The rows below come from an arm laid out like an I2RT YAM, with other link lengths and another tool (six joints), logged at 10 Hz.
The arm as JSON. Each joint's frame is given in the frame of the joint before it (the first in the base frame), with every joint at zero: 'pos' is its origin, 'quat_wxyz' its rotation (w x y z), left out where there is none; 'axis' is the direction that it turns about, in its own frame. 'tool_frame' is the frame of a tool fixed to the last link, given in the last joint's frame.
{
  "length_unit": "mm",
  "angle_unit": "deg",
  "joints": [
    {
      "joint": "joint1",
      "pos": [
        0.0,
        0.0,
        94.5
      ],
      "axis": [
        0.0,
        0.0,
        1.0
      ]
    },
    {
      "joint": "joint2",
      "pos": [
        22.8,
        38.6,
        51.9
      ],
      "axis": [
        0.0,
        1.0,
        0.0
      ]
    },
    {
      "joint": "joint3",
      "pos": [
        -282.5,
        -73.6,
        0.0
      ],
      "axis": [
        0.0,
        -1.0,
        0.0
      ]
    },
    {
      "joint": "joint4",
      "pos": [
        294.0,
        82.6,
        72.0
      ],
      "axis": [
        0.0,
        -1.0,
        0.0
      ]
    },
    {
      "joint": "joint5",
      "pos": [
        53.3,
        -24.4,
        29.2
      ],
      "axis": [
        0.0,
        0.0,
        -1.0
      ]
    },
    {
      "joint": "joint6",
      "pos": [
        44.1,
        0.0,
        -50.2
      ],
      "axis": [
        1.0,
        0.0,
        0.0
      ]
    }
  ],
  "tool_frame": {
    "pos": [
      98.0,
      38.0,
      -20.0
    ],
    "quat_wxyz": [
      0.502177,
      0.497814,
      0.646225,
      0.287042
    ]
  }
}
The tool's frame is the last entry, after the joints.
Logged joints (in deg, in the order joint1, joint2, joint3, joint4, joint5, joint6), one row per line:
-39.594 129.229 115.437 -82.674 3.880 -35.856
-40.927 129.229 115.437 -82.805 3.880 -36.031
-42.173 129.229 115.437 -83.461 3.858 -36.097
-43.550 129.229 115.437 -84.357 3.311 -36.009
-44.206 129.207 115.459 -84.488 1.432 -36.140
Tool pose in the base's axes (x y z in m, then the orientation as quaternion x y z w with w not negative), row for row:
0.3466 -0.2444 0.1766 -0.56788 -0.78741 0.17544 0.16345
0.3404 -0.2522 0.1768 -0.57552 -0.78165 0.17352 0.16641
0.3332 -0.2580 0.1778 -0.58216 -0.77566 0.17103 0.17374
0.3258 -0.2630 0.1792 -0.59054 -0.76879 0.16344 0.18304
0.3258 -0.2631 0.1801 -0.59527 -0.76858 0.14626 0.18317
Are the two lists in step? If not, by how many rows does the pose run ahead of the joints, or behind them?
They are in step.
